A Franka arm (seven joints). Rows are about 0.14 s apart.
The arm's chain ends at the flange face. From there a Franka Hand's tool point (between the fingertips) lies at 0.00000 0.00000 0.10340 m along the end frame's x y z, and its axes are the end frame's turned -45 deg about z.
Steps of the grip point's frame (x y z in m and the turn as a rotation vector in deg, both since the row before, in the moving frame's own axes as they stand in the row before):
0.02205 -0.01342 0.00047 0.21 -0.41 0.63
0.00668 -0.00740 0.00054 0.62 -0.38 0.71
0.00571 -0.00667 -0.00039 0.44 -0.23 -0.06
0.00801 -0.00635 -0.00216 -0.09 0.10 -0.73
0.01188 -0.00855 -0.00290 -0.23 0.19 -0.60
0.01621 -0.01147 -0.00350 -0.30 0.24 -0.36
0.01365 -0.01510 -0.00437 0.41 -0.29 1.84
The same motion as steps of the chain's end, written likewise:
0.00689 -0.02533 0.00047 -0.14 -0.44 0.63
0.00077 -0.00964 0.00055 0.17 -0.71 0.71
0.00018 -0.00849 -0.00039 0.15 -0.47 -0.06
0.00093 -0.01014 -0.00216 0.01 0.13 -0.73
0.00182 -0.01449 -0.00290 -0.03 0.30 -0.60
0.00266 -0.01965 -0.00350 -0.04 0.38 -0.36
-0.00013 -0.02016 -0.00437 0.08 -0.49 1.84

